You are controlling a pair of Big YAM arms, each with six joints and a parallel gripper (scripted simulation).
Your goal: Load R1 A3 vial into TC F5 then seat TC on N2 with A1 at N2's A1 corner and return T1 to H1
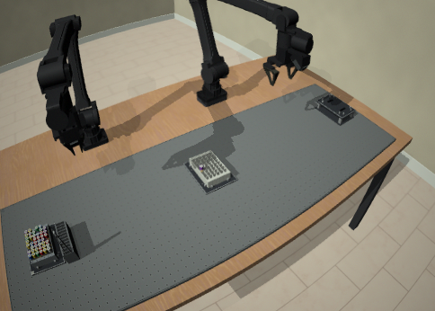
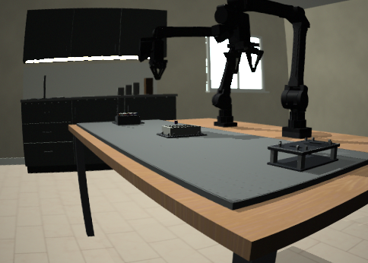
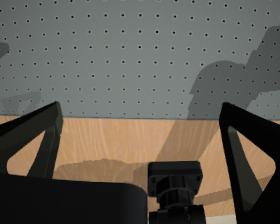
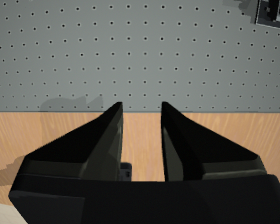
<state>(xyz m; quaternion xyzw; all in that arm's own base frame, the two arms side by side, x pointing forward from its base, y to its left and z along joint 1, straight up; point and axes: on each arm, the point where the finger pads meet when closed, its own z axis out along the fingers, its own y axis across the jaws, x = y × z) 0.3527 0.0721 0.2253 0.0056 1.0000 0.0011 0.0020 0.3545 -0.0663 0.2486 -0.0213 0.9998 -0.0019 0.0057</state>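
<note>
Now: the tube carrier TC 340 mm to the right of my left hand, 210 mm below it and 60 mm ahead of it. From my left hand the other things lie so: holder H1: 890 mm to the right, 220 mm below, 130 mm ahead.
</note>
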